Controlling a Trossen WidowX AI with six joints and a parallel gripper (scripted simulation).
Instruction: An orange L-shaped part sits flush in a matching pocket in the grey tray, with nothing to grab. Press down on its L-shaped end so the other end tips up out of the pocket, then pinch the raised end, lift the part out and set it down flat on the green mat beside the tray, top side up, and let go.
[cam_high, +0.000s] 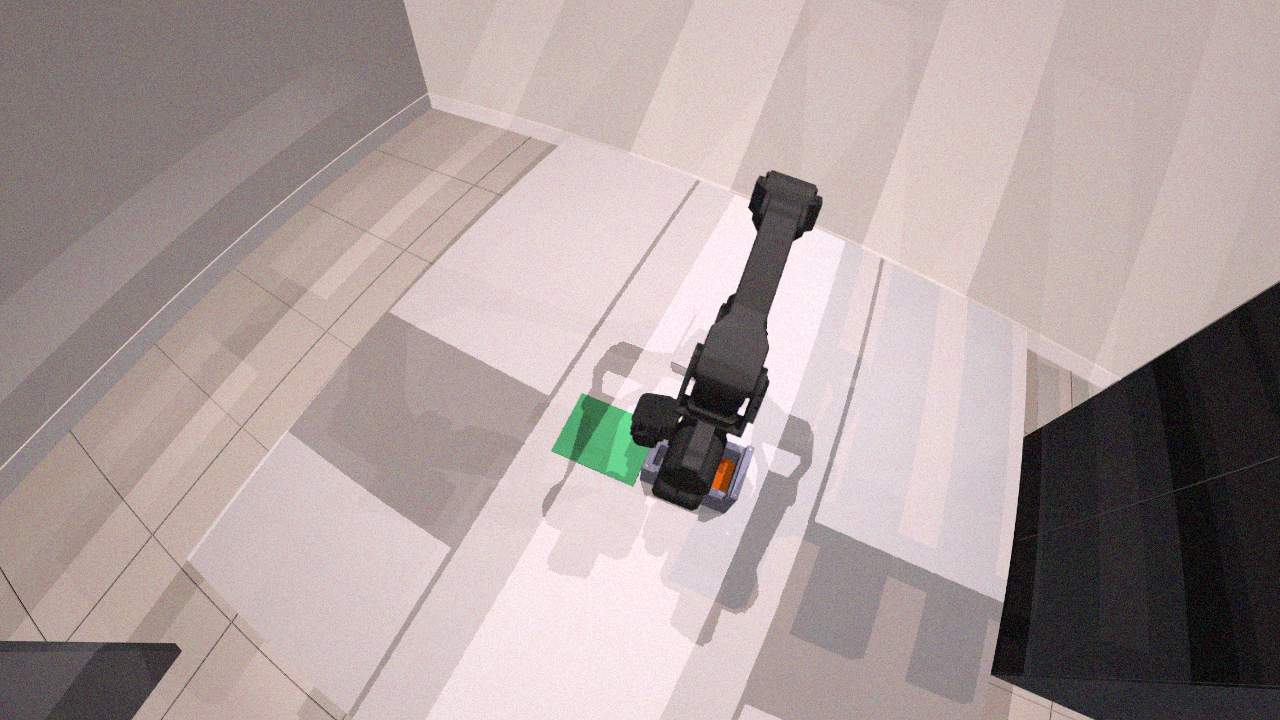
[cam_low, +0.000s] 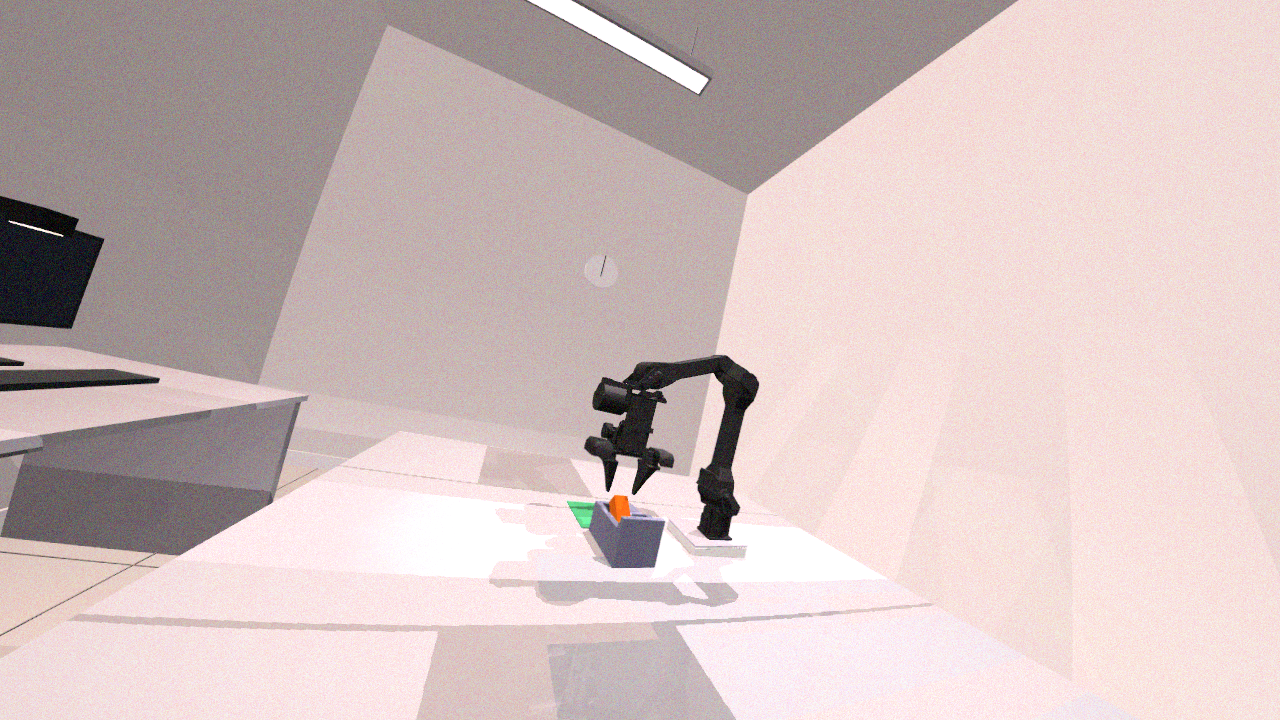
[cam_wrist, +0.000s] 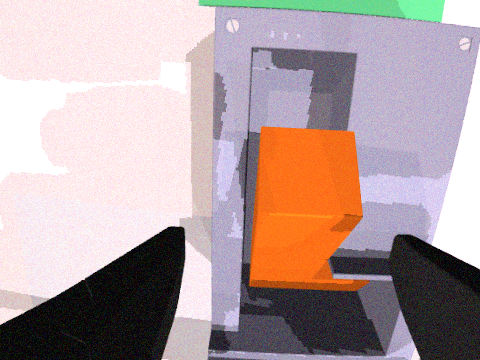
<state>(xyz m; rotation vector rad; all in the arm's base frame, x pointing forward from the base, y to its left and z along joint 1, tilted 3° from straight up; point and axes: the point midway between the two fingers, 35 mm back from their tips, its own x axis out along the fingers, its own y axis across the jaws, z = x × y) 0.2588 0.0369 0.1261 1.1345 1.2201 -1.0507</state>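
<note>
The orange L-shaped part is 60 mm below my gripper tip, 30 mm to the left of it and 30 mm behind it. Also, from my gripper tip: green mat (140 mm to the right, 120 mm below).
</note>
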